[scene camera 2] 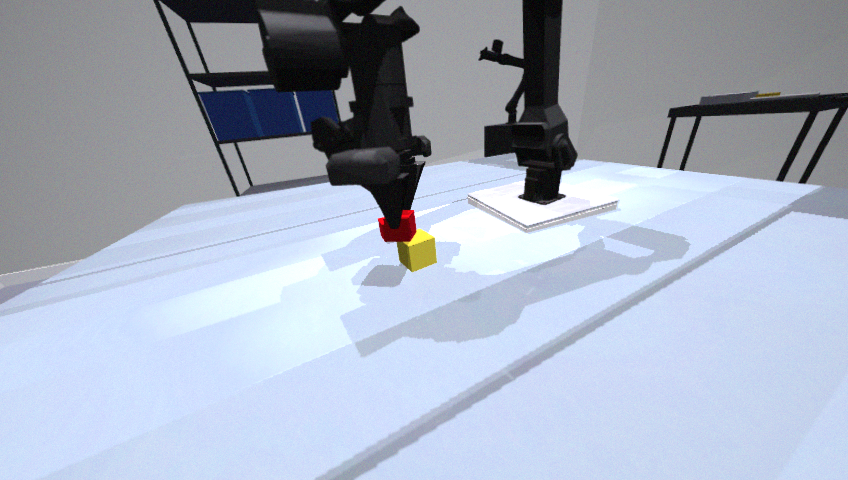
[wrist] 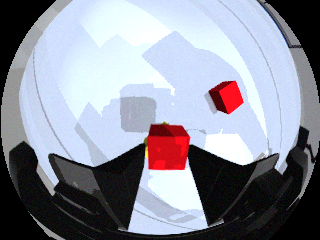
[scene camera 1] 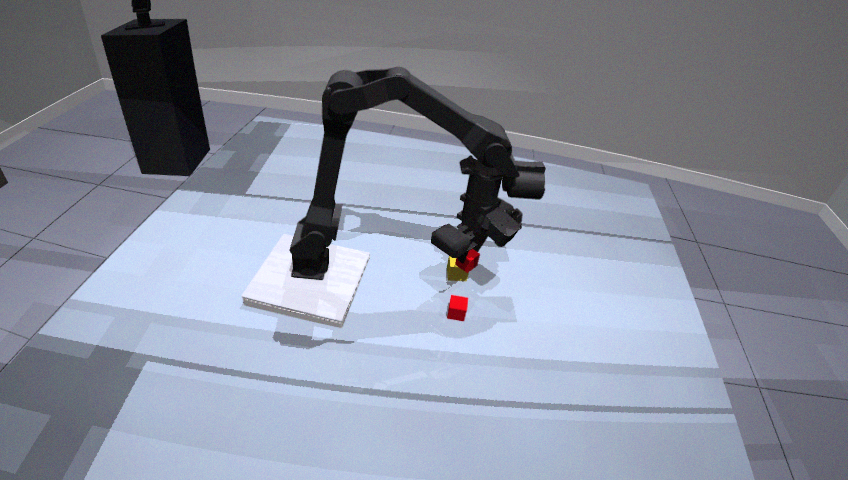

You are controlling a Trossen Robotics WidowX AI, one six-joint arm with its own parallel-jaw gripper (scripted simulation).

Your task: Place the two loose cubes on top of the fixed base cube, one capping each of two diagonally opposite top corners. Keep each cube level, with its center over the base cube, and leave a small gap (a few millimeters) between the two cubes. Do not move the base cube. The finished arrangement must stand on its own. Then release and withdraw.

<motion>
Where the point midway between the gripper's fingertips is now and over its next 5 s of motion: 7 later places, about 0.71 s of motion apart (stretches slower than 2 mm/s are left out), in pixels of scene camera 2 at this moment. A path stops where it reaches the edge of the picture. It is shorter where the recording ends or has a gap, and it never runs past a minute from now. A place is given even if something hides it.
My gripper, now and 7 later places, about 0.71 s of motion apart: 400,222; 397,203; 379,170; 386,209; 388,226; 387,216; 380,178; 385,166
</motion>
